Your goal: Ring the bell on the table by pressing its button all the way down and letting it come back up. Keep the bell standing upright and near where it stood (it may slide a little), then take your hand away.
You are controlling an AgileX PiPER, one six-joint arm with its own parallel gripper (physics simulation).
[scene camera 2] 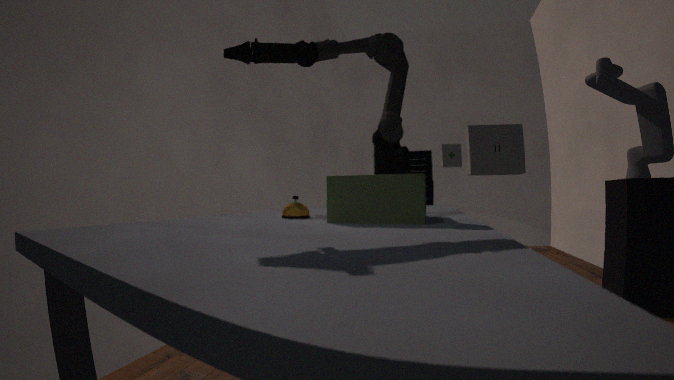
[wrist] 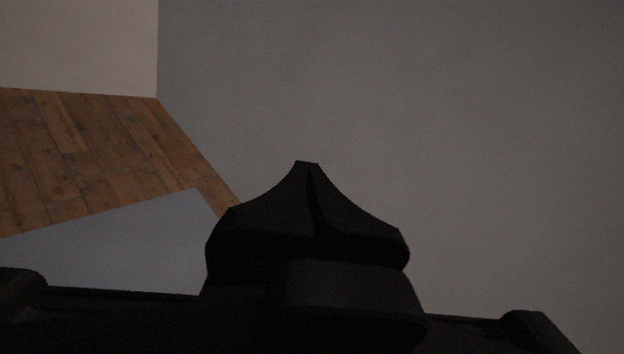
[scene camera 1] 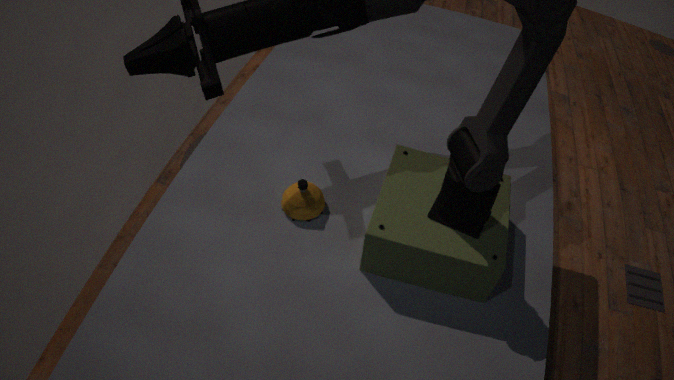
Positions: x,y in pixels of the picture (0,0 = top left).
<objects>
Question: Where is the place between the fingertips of my gripper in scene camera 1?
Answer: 126,66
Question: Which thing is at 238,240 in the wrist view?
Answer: My gripper.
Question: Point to a yellow dome bell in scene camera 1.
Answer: At 298,204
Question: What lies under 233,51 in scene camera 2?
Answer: My gripper.
</objects>
